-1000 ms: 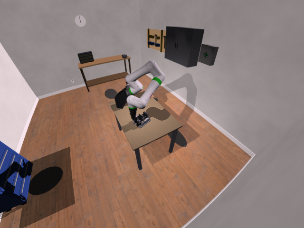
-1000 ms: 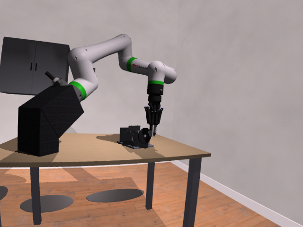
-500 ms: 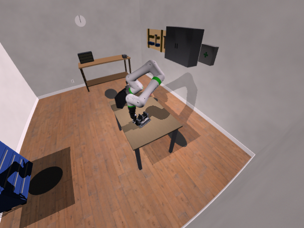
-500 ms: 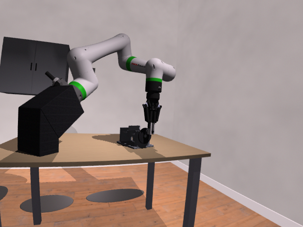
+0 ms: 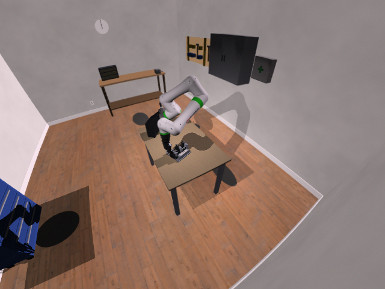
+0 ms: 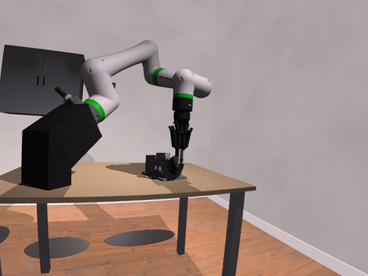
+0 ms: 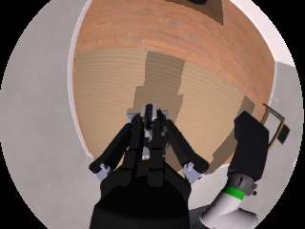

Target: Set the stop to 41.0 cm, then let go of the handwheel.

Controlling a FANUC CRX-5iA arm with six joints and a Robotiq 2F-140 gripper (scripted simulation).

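My gripper is now 30 mm past the grey stop, 140 mm to the right of it and 30 mm above it. From my hand the other things lie so: black handwheel: 20 mm to the left, 20 mm below.
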